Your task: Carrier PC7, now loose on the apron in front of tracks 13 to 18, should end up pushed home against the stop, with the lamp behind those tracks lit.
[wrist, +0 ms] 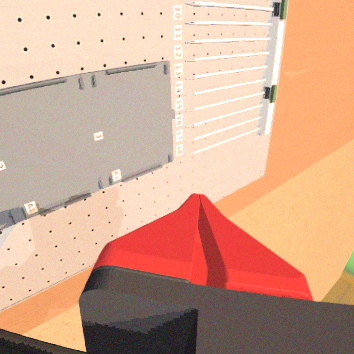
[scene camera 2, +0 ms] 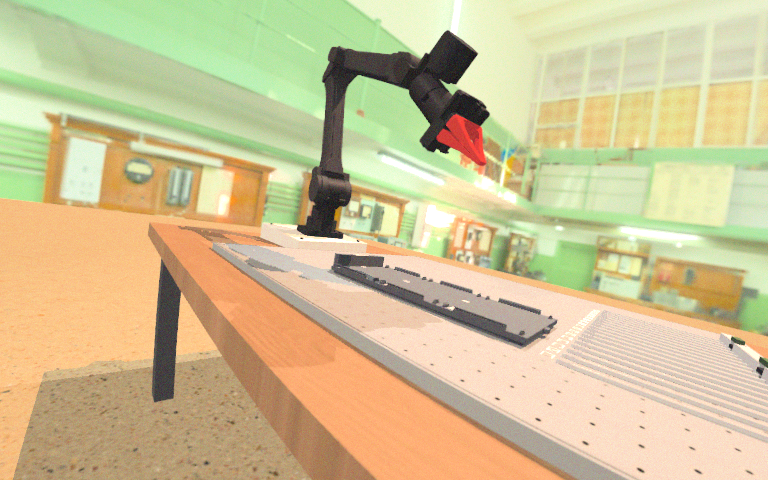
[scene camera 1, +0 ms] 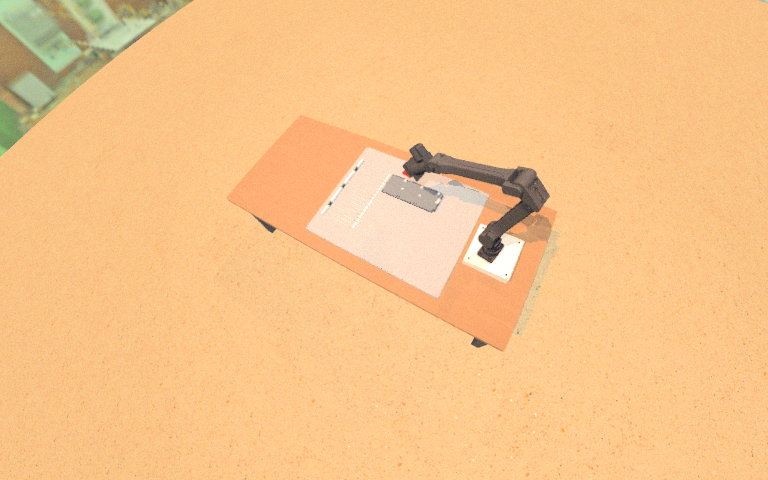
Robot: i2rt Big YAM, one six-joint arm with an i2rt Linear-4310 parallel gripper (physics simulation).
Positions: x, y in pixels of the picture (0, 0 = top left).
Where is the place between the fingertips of the gripper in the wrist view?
At 195, 204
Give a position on a carrier PC7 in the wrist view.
At 76, 134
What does the gripper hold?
Nothing.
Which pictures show the carrier PC7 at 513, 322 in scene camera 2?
The wrist view, scene camera 2 and scene camera 1: all of them.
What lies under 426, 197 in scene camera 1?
A carrier PC7.
